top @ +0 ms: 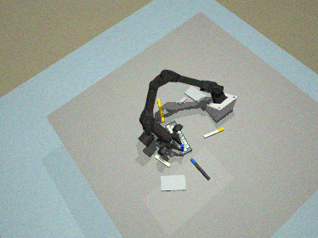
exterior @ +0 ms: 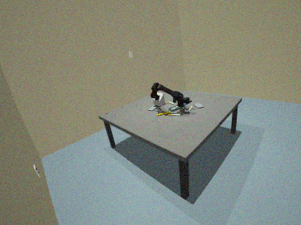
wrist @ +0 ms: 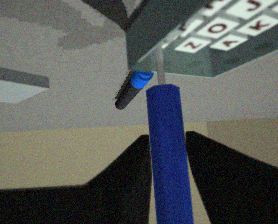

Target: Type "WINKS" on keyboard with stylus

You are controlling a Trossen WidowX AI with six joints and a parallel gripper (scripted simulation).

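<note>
My gripper tip is 11 cm short of the white stick, 6 cm above it and 4 cm to the left of it. The rest, counted from my gripper tip: grey stylus tip: 5 cm below; blue stylus: 1 cm below; grey card: 15 cm ahead, 8 cm to the left, 6 cm below.
</note>
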